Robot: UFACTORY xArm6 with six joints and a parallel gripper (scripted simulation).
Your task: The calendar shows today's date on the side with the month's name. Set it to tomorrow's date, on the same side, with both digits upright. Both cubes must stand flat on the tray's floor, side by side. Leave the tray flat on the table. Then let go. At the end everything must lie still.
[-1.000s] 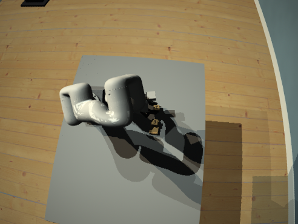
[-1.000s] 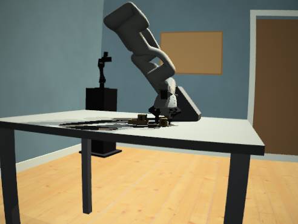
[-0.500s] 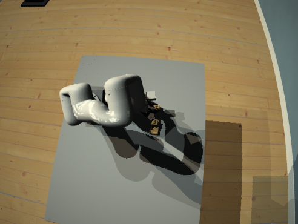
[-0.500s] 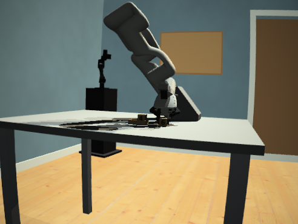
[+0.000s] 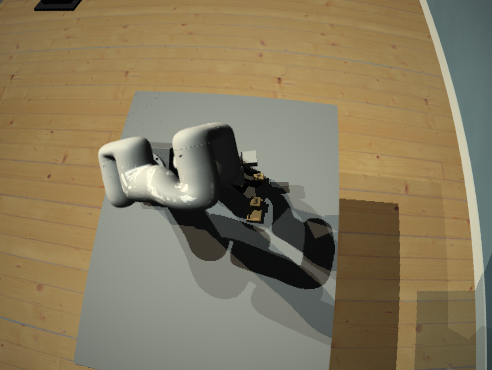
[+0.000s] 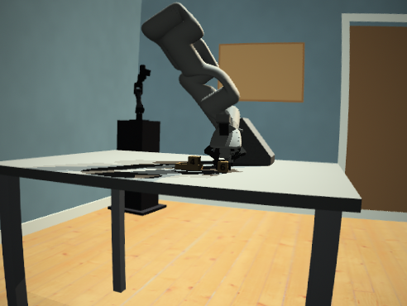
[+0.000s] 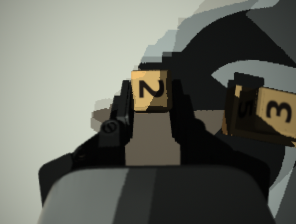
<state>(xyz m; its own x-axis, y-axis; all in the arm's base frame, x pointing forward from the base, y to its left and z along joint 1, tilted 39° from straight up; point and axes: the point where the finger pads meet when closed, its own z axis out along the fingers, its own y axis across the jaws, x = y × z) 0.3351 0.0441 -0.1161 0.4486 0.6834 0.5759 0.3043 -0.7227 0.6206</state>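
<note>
My gripper is now 11 cm to the left of the wooden calendar tray, 3 cm short of it and 2 cm above it. Round my hand: wooden number cube: 1 cm below, 1 cm ahead.
</note>
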